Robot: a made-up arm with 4 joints.
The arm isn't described. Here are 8 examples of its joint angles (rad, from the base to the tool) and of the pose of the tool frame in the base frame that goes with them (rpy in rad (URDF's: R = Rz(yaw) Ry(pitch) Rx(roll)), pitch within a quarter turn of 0, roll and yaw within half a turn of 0; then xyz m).
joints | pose
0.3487 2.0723 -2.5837 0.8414 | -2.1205 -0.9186 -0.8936 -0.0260 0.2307 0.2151
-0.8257 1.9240 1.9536 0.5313 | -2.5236 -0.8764 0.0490 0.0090 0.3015 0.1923
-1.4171 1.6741 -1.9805 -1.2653 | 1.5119 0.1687 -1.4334 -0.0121 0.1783 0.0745
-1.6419 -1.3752 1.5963 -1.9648 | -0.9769 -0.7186 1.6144 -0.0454 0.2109 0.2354
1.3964 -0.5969 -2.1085 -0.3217 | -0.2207 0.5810 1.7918 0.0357 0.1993 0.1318
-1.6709 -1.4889 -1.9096 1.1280 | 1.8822 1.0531 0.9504 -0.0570 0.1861 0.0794
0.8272 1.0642 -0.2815 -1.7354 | 1.8057 -0.5484 -0.8731 -0.0364 0.0912 0.0872
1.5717 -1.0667 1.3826 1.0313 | 1.4149 0.6594 0.8104 0.0534 0.1062 0.0663
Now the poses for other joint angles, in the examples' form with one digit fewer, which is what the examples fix.
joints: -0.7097 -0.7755 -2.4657 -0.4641
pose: -0.499 0.633 -0.868 -0.051 0.097 0.144
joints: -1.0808 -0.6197 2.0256 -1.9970
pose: -1.684 -0.368 3.010 -0.095 0.161 0.192
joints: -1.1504 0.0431 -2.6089 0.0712
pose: 1.003 0.397 -0.258 -0.024 0.144 0.060
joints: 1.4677 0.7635 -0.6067 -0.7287
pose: -0.257 -1.297 2.278 0.013 0.138 0.170
